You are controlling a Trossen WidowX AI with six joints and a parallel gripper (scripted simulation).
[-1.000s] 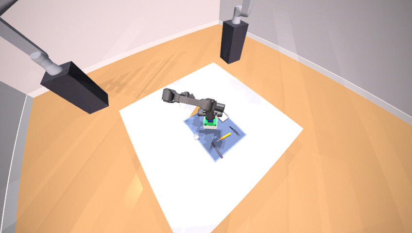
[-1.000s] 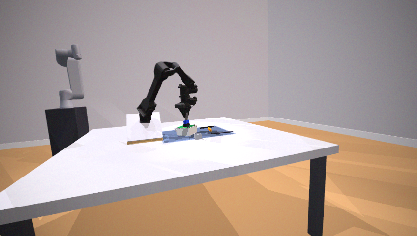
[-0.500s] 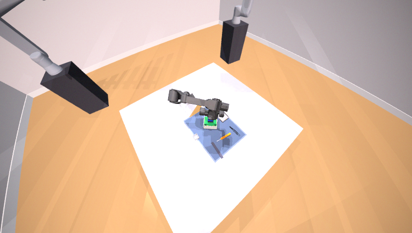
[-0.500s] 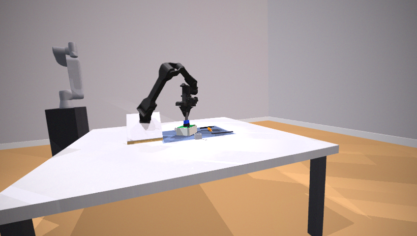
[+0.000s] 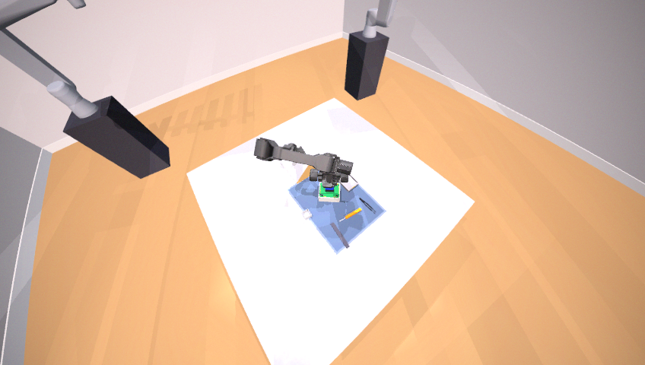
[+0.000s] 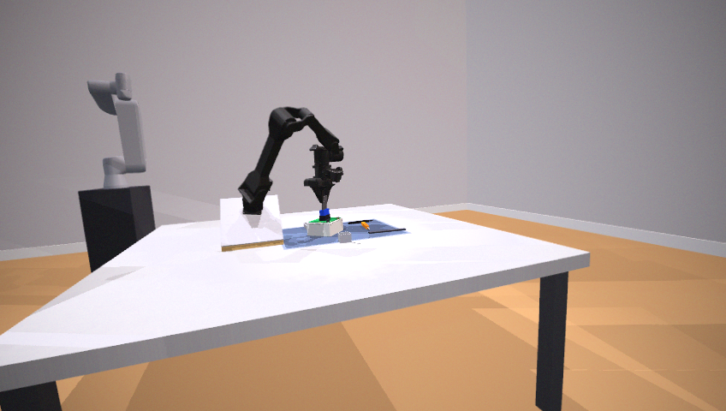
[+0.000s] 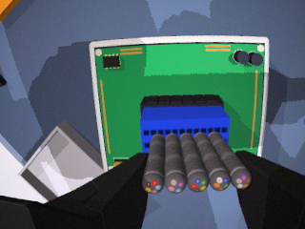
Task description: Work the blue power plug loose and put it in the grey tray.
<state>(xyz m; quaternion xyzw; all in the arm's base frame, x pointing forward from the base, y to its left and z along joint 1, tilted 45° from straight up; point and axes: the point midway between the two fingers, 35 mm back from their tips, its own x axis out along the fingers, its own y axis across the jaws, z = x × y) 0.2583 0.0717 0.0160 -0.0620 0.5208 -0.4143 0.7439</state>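
Now: gripper tip 3 cm above the blue power plug. From my gripper tip the other things lie so: blue mat: 5 cm ahead, 1 cm to the left, 12 cm below; then dark bar: 23 cm ahead, 7 cm to the right, 12 cm below.
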